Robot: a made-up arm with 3 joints. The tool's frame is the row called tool.
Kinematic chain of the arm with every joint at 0, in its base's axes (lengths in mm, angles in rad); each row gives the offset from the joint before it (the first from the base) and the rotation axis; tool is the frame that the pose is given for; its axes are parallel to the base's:
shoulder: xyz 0 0 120 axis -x
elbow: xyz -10 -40 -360 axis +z
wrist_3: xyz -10 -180 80 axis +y
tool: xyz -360 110 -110
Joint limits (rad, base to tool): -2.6..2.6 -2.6..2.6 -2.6..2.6
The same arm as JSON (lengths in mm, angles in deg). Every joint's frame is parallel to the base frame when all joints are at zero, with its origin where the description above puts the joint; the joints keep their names.
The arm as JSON. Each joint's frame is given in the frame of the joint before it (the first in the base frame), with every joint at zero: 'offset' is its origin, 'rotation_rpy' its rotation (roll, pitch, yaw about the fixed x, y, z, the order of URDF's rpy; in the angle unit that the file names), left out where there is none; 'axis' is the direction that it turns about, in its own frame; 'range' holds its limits. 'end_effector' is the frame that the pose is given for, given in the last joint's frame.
{"length_unit": "mm", "angle_unit": "deg", "chain": [{"id": "shoulder", "offset": [0.0, 0.0, 120.0], "axis": [-1.0, 0.0, 0.0], "range": [-148.97, 148.97]}, {"id": "elbow", "offset": [-10.0, -40.0, -360.0], "axis": [0.0, 0.0, 1.0], "range": [-148.97, 148.97]}, {"id": "wrist_3", "offset": [-10.0, -180.0, 80.0], "axis": [0.0, 1.0, 0.0], "range": [-148.97, 148.97]}], "end_effector": {"offset": [-360.0, 110.0, -110.0]}}
